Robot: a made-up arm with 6 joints. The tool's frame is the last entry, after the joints. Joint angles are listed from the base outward. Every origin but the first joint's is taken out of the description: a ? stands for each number. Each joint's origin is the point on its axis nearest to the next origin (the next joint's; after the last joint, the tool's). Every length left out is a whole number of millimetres.
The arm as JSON. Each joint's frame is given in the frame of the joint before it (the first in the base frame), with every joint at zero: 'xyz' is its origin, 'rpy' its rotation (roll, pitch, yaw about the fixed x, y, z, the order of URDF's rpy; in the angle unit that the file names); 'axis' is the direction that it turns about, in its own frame. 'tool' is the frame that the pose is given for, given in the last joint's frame.
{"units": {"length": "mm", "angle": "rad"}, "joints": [
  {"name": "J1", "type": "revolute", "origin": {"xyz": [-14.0, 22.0, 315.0], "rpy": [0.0, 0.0, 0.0]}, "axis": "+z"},
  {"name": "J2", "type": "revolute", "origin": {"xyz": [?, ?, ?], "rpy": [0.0, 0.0, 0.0]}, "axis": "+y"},
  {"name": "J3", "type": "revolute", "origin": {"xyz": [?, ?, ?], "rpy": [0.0, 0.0, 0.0]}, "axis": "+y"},
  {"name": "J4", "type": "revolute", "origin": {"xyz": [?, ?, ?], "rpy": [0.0, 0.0, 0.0]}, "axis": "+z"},
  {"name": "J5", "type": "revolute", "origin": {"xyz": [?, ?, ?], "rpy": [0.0, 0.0, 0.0]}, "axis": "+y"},
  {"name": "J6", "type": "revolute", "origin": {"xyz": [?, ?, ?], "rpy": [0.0, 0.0, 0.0]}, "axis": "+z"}
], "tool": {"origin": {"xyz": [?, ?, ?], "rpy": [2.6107, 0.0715, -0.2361]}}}
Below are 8 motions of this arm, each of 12 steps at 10 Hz.
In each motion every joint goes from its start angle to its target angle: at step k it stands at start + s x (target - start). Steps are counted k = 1, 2, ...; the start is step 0. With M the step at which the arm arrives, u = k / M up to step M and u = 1 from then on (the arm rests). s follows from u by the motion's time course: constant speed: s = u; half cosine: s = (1 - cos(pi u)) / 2; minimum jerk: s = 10 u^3 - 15 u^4 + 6 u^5.
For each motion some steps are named. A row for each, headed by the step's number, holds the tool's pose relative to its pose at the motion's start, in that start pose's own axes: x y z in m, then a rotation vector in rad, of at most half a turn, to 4 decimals.
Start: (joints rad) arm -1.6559 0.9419 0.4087 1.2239 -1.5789 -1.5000
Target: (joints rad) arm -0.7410 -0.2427 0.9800 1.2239 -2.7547 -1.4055
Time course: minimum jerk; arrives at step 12
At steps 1, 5, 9, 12:
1: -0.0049 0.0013 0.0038 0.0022 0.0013 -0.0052
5: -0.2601 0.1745 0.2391 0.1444 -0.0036 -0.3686
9: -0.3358 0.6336 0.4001 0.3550 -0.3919 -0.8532
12: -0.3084 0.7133 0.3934 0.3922 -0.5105 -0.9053

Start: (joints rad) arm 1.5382 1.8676 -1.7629 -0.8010 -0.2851 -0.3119
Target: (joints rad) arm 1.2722 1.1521 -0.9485 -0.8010 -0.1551 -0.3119
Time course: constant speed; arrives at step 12
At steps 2, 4, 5, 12:
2: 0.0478 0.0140 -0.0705 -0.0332 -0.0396 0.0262
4: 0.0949 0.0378 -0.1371 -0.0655 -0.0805 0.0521
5: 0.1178 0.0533 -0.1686 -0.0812 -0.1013 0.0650
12: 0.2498 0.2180 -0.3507 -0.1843 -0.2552 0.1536

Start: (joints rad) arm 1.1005 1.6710 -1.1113 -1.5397 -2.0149 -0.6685
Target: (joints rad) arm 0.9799 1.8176 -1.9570 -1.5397 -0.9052 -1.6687
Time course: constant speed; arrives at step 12
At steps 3, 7, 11, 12:
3: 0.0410 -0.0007 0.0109 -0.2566 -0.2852 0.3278
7: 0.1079 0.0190 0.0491 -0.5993 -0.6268 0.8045
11: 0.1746 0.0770 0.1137 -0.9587 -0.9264 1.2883
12: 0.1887 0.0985 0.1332 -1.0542 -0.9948 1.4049

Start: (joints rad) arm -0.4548 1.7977 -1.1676 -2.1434 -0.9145 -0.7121
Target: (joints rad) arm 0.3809 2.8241 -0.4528 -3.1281 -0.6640 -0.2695
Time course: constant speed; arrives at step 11
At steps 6, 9, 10, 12:
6: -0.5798 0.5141 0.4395 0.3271 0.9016 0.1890
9: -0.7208 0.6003 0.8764 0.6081 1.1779 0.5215
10: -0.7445 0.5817 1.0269 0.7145 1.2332 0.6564
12: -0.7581 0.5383 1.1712 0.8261 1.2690 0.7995

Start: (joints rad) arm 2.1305 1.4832 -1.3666 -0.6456 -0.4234 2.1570
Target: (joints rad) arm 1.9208 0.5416 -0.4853 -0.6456 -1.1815 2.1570
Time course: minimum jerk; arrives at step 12
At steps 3, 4, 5, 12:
3: -0.0273 0.0248 -0.0538 -0.0737 -0.0417 0.0071
4: -0.0553 0.0441 -0.1115 -0.1489 -0.0858 0.0130
5: -0.0906 0.0594 -0.1886 -0.2447 -0.1444 0.0187
12: -0.2145 -0.0179 -0.5671 -0.6885 -0.4496 0.0100

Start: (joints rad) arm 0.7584 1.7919 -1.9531 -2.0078 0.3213 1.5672
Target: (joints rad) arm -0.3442 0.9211 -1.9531 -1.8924 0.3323 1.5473
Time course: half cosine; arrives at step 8
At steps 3, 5, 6, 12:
3: -0.0583 0.2073 -0.0924 0.1205 0.2048 0.3337
5: -0.2554 0.3517 -0.1666 0.1410 0.5142 0.7389
6: -0.3557 0.3578 -0.1845 0.1022 0.6561 0.9016
12: -0.4422 0.3334 -0.1935 0.0415 0.7860 1.0410

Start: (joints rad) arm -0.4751 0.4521 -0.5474 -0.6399 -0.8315 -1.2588
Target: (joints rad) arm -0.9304 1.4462 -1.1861 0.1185 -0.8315 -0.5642
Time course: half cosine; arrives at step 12
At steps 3, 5, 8, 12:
3: -0.0230 -0.0816 0.0739 -0.0502 0.0634 -0.1397
5: -0.0258 -0.1969 0.2053 -0.1305 0.1376 -0.3526
8: 0.0513 -0.3421 0.4601 -0.2559 0.1940 -0.7097
12: 0.1457 -0.3881 0.6360 -0.3139 0.1830 -0.9400

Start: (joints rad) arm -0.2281 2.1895 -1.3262 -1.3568 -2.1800 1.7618
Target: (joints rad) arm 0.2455 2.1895 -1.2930 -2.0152 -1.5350 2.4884
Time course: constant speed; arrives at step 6
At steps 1, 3, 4, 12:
1: 0.0263 0.0663 -0.0257 0.0378 0.0495 -0.1655
3: 0.0712 0.1878 -0.0874 0.1282 0.1284 -0.4713
4: 0.0883 0.2428 -0.1224 0.1832 0.1595 -0.6077
12: 0.1085 0.3413 -0.1979 0.3151 0.2115 -0.8370

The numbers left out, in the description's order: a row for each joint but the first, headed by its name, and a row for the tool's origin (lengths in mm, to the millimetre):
J2: -2.0 16.0 0.0
J3: -22.0 0.0 637.0
J4: 28.0 0.0 379.0
J5: -15.0 -21.0 0.0
J6: 17.0 0.0 186.0
tool: -20.0 -26.0 0.0

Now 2 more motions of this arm.
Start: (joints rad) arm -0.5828 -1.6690 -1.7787 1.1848 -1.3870 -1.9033
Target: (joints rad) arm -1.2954 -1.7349 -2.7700 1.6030 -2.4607 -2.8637
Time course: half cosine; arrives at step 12
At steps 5, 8, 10, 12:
5: -0.0384 0.0668 0.1334 0.1923 -0.6136 -0.3682
8: -0.0638 0.1019 0.2835 0.0382 -1.3274 -0.7496
10: -0.0894 0.1086 0.3580 -0.1748 -1.6277 -0.9466
12: -0.1022 0.1104 0.3849 -0.2749 -1.7211 -1.0220

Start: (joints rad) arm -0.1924 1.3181 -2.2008 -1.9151 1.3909 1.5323
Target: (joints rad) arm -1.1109 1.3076 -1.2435 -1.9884 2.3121 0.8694
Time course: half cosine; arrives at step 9
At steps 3, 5, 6, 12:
3: 0.0685 0.0153 -0.0482 0.0832 -0.0301 0.3736
5: 0.1331 0.0626 -0.1371 0.3247 0.0342 0.8375
6: 0.1491 0.0924 -0.1909 0.4958 0.1040 1.0205
12: 0.1503 0.1408 -0.2850 0.8176 0.2507 1.2149

